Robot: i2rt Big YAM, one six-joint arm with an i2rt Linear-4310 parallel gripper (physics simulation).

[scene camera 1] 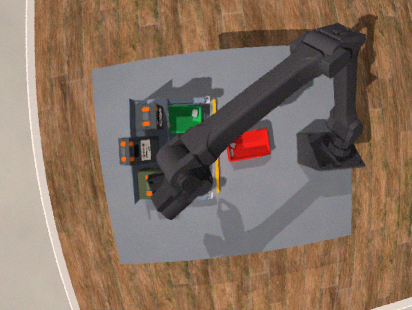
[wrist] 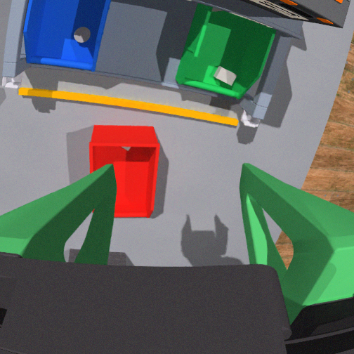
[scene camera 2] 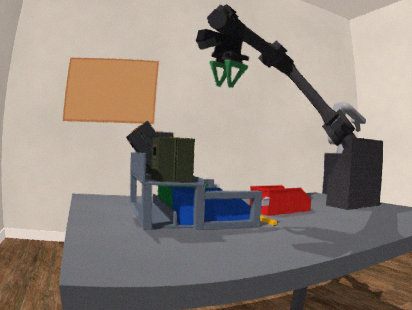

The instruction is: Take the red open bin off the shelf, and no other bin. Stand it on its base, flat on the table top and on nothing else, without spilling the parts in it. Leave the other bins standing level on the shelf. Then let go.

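Where they show: gripper, between the fingertips: [scene camera 2: 224, 87]; arm's base, origin of its link: [scene camera 1: 337, 151] [scene camera 2: 358, 155].
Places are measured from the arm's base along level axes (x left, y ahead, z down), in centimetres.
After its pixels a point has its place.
The red open bin [scene camera 1: 254, 144] @(x -7.8, y 27.5, z 17.6 cm) [scene camera 2: 287, 201] @(x -3.7, y 32.3, z 14.3 cm) [wrist: 135, 187] stands upright on the table top [scene camera 1: 150, 240] @(x 23.3, y 79.9, z 17.9 cm) [scene camera 2: 125, 260] @(x 23.1, y 86.5, z 17.9 cm), apart from the shelf [scene camera 2: 199, 210] @(x 4.7, y 64.9, z 13.5 cm) [wrist: 264, 102]. Small grey parts [scene camera 1: 232, 150] [scene camera 2: 265, 201] show inside its shelf-side end. The green bin [scene camera 1: 179, 120] @(x -23.9, y 54.8, z 17.1 cm) [wrist: 247, 50] and the blue bin [scene camera 2: 187, 209] @(x 1.7, y 66.3, z 13.7 cm) [wrist: 57, 30] sit on the shelf's lower level; the arm hides the blue bin in scene camera 1. My gripper [scene camera 2: 225, 86] @(x -11.2, y 50.6, z -17.2 cm) [wrist: 177, 175] is open and empty, high above the table. The arm hides it in scene camera 1.
A yellow bar [scene camera 1: 214, 106] @(x -26.2, y 40.0, z 16.9 cm) [scene camera 2: 269, 220] @(x 5.5, y 46.0, z 17.1 cm) [wrist: 130, 104] lies on the table between shelf and red bin. An olive case [scene camera 1: 144, 189] @(x -2.8, y 70.3, z -1.8 cm) [scene camera 2: 172, 160] @(x 0.8, y 69.8, z 3.1 cm) and two dark cases stand on the shelf's upper level; one dark case [scene camera 2: 141, 137] @(x -12.4, y 73.1, z -2.0 cm) leans back. The arm's base [scene camera 2: 355, 175] @(x 4.6, y 7.9, z 6.7 cm) stands beyond the red bin.
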